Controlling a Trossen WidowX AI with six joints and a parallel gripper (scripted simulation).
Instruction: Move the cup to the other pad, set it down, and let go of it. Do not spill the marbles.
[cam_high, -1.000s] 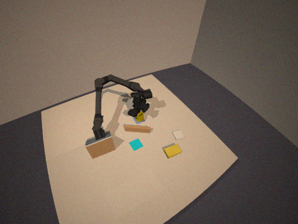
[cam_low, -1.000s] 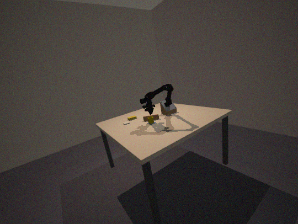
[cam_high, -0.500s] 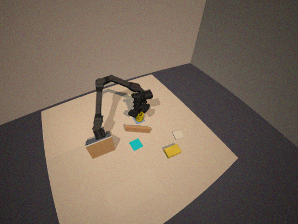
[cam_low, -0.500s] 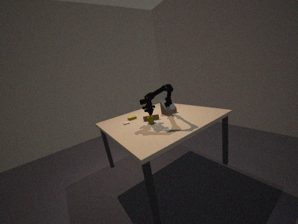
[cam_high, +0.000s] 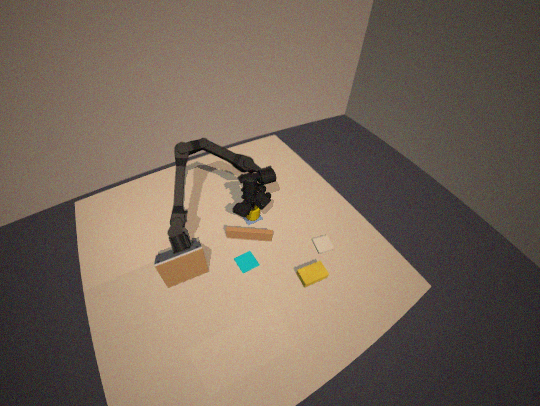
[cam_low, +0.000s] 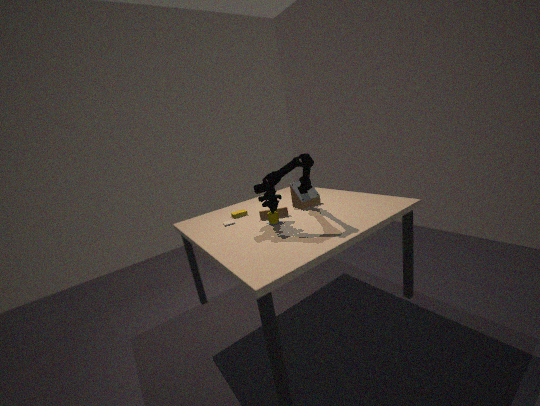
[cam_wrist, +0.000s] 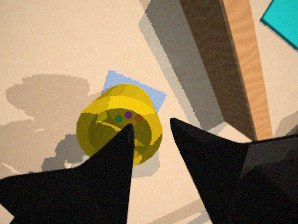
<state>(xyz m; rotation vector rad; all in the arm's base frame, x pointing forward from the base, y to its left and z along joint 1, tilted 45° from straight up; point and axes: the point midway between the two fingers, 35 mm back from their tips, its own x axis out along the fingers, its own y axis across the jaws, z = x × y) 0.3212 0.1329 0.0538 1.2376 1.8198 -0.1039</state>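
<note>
Right now the yellow cup is 3 cm below my gripper tip, 2 cm to the left of it and 2 cm ahead of it. Round my gripper tip: cyan pad (20 cm to the right, 9 cm behind, 7 cm below); wooden bar (9 cm to the right, 4 cm below, 4 cm behind); light blue pad (7 cm below, 2 cm to the left, 2 cm ahead).
</note>
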